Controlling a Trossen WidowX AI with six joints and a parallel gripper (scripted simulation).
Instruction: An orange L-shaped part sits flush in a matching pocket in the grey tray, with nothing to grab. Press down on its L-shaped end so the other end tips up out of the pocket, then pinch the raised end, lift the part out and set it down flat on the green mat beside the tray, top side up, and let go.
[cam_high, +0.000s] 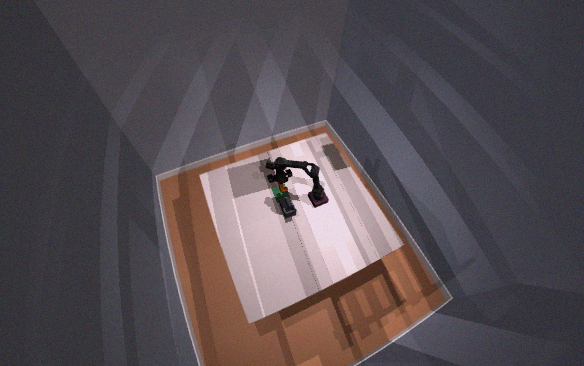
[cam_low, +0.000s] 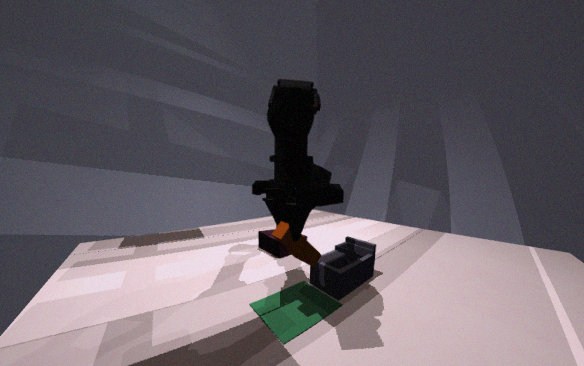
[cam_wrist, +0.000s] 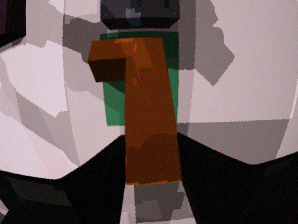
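Right now the green mat is 20 mm to the left of my gripper tip and 170 mm below it. Also, from my gripper tip: orange L-shaped part (10 mm behind, 30 mm to the left, 30 mm below).
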